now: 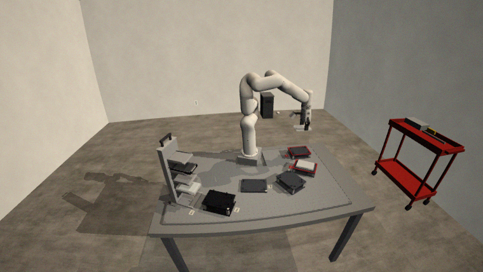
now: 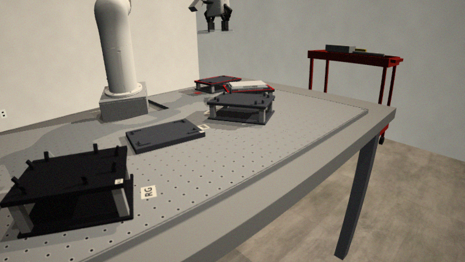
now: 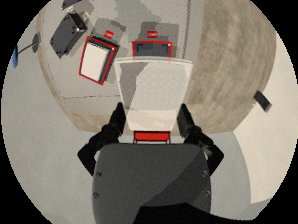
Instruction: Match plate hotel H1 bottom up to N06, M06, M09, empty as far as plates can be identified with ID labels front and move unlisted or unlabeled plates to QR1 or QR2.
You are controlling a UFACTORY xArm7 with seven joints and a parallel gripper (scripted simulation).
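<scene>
Now: the red quarantine nest 1 cm to the right of my hand and 22 cm below it. Also, from my hand: black regrip nest RG (41 cm ahead, 69 cm to the right, 20 cm below); dark plate (33 cm ahead, 86 cm to the right); RG label (46 cm ahead, 59 cm to the right, 25 cm below).
</scene>
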